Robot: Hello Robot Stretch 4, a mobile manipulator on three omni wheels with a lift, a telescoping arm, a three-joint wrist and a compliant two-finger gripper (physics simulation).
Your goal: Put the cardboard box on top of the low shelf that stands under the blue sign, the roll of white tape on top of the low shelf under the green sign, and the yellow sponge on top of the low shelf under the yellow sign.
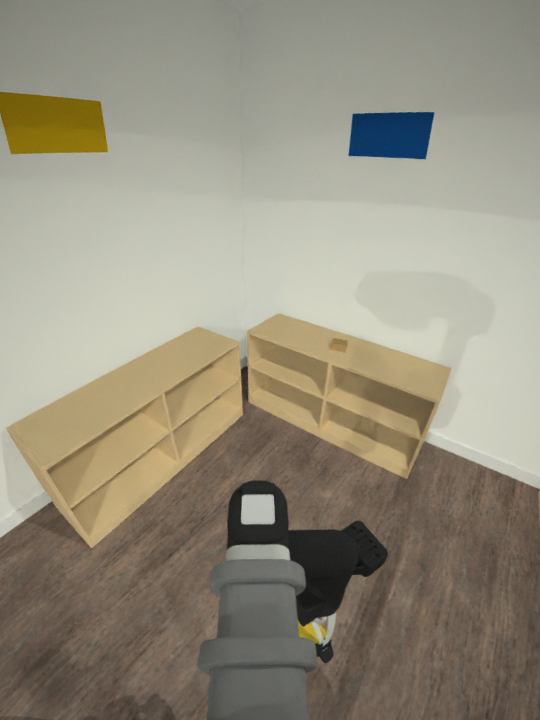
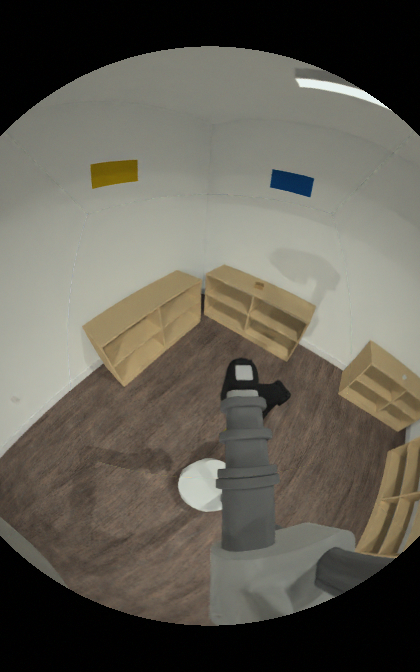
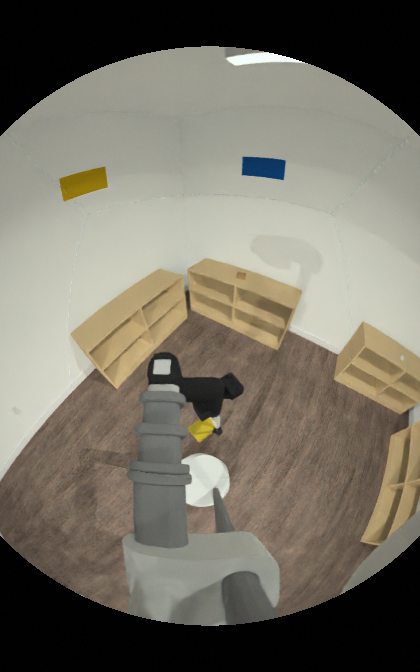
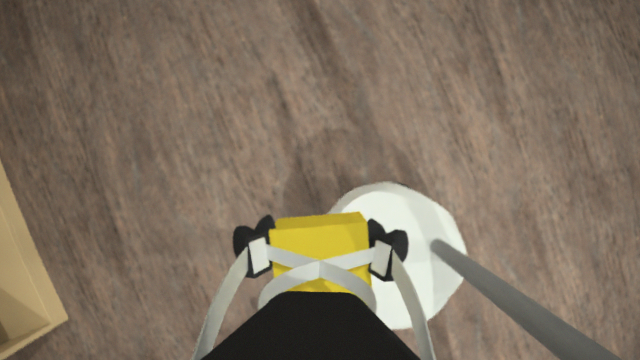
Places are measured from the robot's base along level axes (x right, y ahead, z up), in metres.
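Pixels of known places: gripper, fingertip midpoint: [image 1: 307, 630] [image 4: 320, 237]; robot's base, origin of the base link: [image 2: 206, 483].
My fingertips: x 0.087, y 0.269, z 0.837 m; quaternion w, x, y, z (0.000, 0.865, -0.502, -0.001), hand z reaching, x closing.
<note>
For each thing: its top centre in the pictures, then the offset to it from my fingertips. Level surfaces: height alone.
- yellow sponge, middle of its top: [image 4: 324, 302] [image 1: 294, 638] dx -0.028, dy -0.020, dz +0.036 m
- cardboard box, middle of its top: [image 1: 339, 341] [image 2: 259, 283] dx +0.391, dy +1.448, dz -0.204 m
- low shelf, its level: dz -0.254 m
- blue sign, middle of its top: [image 1: 391, 112] [image 2: 292, 172] dx +0.552, dy +1.628, dz +0.987 m
- white tape, middle of its top: [image 2: 404, 375] dx +1.901, dy +0.263, dz -0.230 m
My gripper [image 4: 320, 237] is shut on the yellow sponge [image 4: 320, 237] [image 3: 201, 429] [image 1: 311, 632] and holds it above the floor, near the robot's round white base. The low shelf under the yellow sign [image 1: 124, 389] [image 2: 145, 305] [image 3: 131, 302] stands at the left; the yellow sign [image 1: 55, 123] is on the wall above it. The cardboard box [image 1: 338, 344] [image 2: 259, 285] [image 3: 241, 275] sits on top of the low shelf [image 1: 401, 372] under the blue sign [image 1: 391, 135]. The roll of white tape [image 2: 404, 377] [image 3: 402, 357] appears as a small white spot on top of the shelf at the right. The green sign does not show.
The two nearer shelves meet near the room corner, with a narrow gap between them. The shelf at the right [image 2: 371, 357] [image 3: 364, 340] stands against the wall, and another shelf [image 2: 395, 462] [image 3: 397, 445] stands at the far right. The round white base [image 4: 435, 290] [image 2: 200, 485] [image 3: 207, 480] is below the arm.
</note>
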